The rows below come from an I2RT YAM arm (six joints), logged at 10 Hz.
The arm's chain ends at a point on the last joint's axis. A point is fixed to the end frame.
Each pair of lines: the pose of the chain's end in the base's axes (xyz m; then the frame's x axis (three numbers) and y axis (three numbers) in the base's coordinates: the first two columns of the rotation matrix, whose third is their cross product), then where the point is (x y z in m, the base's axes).
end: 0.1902, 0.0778, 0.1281, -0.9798, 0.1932, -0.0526, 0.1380, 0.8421, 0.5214
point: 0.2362 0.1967 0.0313
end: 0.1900, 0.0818, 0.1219, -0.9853, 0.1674, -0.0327, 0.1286, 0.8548, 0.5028
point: 0.2307 0.2000 0.0219
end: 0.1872, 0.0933, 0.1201, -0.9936, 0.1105, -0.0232, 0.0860, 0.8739, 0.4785
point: 0.2198 0.2109 0.0165
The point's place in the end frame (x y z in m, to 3 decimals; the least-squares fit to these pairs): -0.017 0.056 0.149
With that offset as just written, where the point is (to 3 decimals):
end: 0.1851, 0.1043, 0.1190, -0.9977, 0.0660, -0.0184, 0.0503, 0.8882, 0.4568
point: 0.212 0.221 0.012
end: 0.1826, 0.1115, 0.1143, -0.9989, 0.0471, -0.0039, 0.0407, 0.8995, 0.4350
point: 0.205 0.226 0.005
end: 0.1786, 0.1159, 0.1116, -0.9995, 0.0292, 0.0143, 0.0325, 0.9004, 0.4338
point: 0.197 0.230 0.001
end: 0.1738, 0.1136, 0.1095, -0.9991, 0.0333, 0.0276, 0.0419, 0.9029, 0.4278
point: 0.192 0.227 -0.002
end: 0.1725, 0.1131, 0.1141, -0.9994, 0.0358, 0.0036, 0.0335, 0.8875, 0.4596
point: 0.193 0.231 0.007
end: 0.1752, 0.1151, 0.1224, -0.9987, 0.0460, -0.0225, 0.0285, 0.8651, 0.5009
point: 0.200 0.237 0.022
